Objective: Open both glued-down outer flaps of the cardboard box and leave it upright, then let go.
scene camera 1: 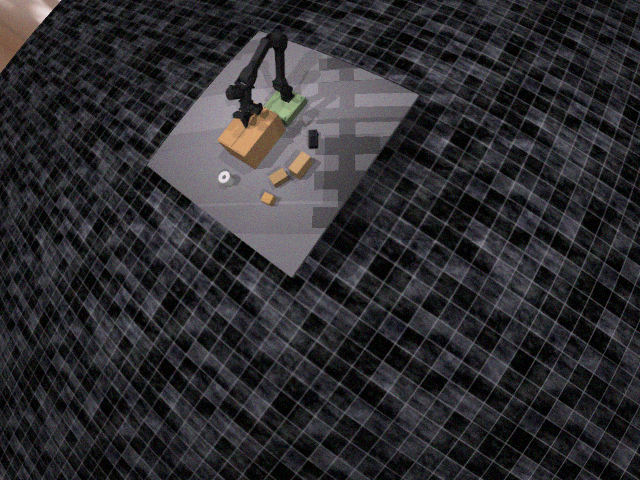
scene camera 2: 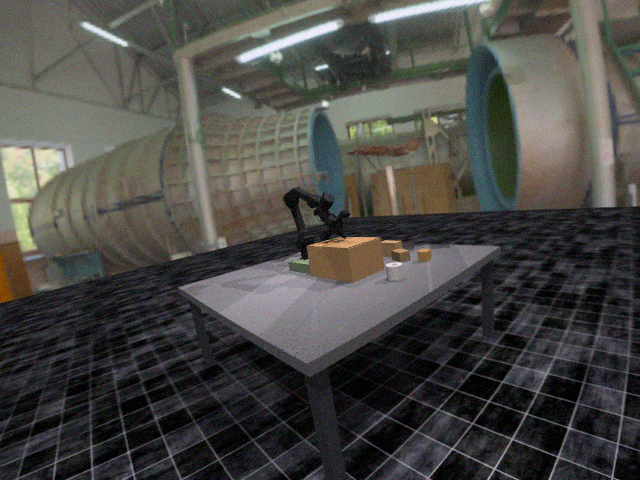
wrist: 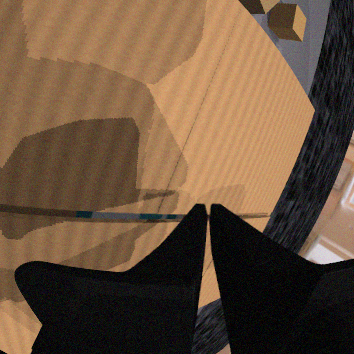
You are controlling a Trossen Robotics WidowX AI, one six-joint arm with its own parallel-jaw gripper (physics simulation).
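Places are measured from the arm's base along level axes (x back, y left, z down), in millimetres.
Where they show: gripper, fingertip midpoint: (scene camera 1: 246, 127) (scene camera 2: 345, 238) (wrist: 206, 212); arm's base, origin of the base link: (scene camera 1: 287, 97) (scene camera 2: 307, 257).
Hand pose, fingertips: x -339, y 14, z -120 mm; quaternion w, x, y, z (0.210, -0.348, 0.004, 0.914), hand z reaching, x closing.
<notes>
Each offset is from my fingertips to the top centre of the thing. "spot": to the spot under its first point. Level surfaces: height alone.
The cardboard box {dy -13, dx +12, dz +15 mm} (scene camera 1: 261, 148) (scene camera 2: 336, 262) (wrist: 260, 145) stands upright on the table. Its two outer flaps lie about flat across the top, with a narrow seam between them. In the wrist view one flap {spot: dy +30, dx +56, dz +16 mm} (wrist: 100, 95) fills the area above the seam and the other flap (wrist: 165, 257) lies below it. Strips of teal and grey show in the seam. My gripper (scene camera 1: 245, 124) (scene camera 2: 343, 237) (wrist: 206, 212) is shut, with its tips close together at the seam, over or in it. No flap shows gripped between them. Whether the tips touch the cardboard is too fine to tell.
A green base plate (scene camera 1: 297, 106) (scene camera 2: 298, 266) lies under the arm's foot, beside the box. A black block {dy +284, dx +194, dz +138 mm} (scene camera 1: 313, 138), small cardboard boxes {dy +339, dx +14, dz +92 mm} (scene camera 1: 299, 164) {dy +272, dx -105, dz +122 mm} (scene camera 1: 278, 177) {dy +300, dx -236, dz +122 mm} (scene camera 1: 267, 198) and a white roll {dy +4, dx -280, dz +110 mm} (scene camera 1: 230, 180) (scene camera 2: 393, 272) stand on the grey table {dz +171 mm} (scene camera 1: 284, 248) (scene camera 2: 310, 330).
</notes>
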